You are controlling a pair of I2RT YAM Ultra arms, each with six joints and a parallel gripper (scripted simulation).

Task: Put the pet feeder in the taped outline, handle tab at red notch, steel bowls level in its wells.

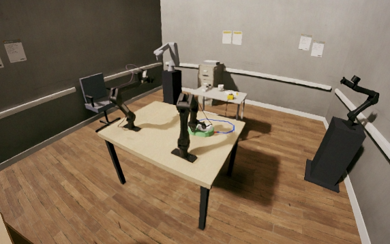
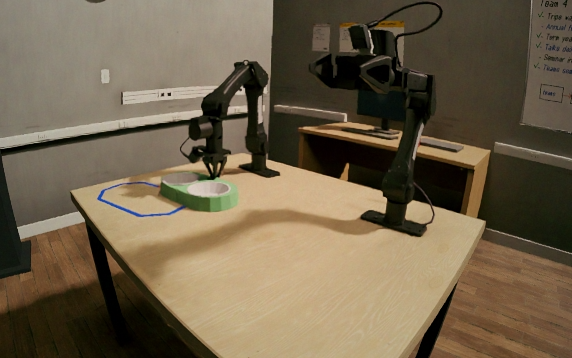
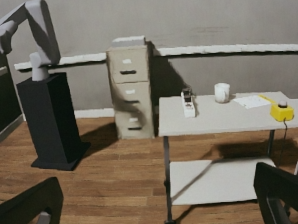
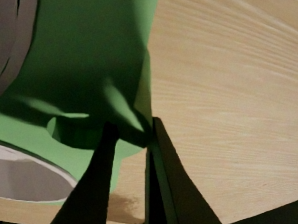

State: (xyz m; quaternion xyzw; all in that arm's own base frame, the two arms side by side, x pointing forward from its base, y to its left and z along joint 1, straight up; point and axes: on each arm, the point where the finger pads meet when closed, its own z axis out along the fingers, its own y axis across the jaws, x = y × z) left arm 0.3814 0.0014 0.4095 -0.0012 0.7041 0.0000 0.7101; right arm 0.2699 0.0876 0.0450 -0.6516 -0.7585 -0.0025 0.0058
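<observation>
Right now my right hand is 8 cm short of the green pet feeder, 2 cm to the right of it and 2 cm above it.
</observation>
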